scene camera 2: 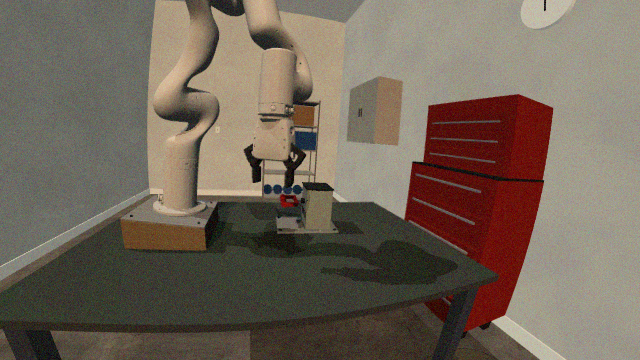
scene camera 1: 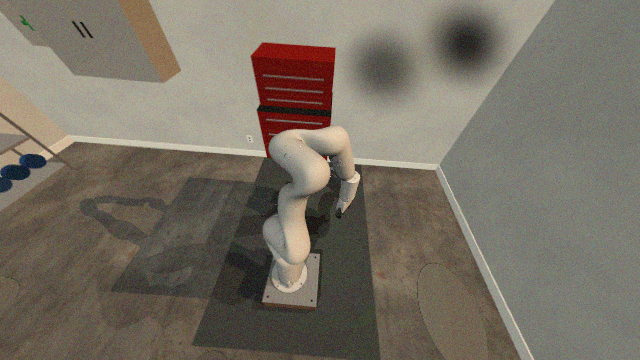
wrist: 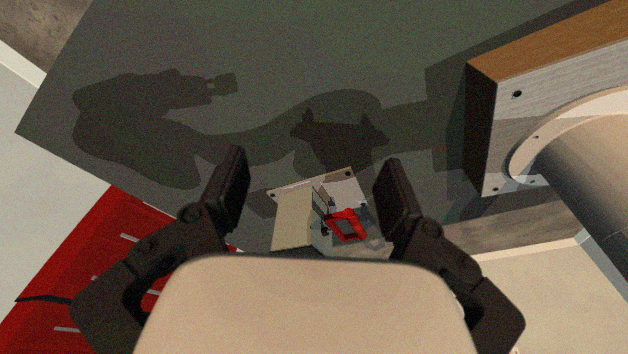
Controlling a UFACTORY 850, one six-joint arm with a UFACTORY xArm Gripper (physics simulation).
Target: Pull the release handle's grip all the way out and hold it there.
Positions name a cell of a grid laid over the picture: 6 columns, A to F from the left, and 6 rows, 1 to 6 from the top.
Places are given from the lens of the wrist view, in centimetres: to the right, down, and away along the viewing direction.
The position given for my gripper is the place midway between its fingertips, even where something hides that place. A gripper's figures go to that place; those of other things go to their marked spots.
my gripper (wrist: D3): 0, -1, 12
base plate (wrist: D4): 7, 3, 52
